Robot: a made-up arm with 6 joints. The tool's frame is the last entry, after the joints.
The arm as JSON. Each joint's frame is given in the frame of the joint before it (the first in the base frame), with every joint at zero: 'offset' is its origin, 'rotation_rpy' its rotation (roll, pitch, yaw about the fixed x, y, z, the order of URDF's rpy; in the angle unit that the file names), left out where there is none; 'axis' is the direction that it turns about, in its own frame. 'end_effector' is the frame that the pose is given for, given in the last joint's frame.
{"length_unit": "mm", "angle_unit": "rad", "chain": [
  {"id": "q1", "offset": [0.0, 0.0, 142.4], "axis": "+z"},
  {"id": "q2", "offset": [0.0, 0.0, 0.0], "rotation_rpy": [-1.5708, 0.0, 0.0], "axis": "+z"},
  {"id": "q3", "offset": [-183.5, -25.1, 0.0], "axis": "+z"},
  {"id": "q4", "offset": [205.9, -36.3, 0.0], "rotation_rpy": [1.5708, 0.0, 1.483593], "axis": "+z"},
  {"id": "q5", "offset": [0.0, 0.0, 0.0], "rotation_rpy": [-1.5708, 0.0, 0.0], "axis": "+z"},
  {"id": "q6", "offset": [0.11, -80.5, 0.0], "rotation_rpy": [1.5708, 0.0, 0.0], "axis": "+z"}
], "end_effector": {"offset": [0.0, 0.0, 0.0]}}
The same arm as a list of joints. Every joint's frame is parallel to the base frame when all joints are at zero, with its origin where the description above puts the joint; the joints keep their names.
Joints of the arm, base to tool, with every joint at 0 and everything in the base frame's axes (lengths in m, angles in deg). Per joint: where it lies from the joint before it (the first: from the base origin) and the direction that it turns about. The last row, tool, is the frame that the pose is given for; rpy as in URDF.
q1: axis +z offset 0 0 0.1424
q2: axis +y offset 0 0 0
q3: axis +y offset -0.1835 0 0.0251
q4: axis 0.9962 0 0.0871 offset 0.2059 0 0.0363
q5: axis +y offset 0 0 0
q6: axis 0.9962 0 0.0871 offset 0.0802 0 0.0069
tool: offset 0 0 0 rpy 0 85 0

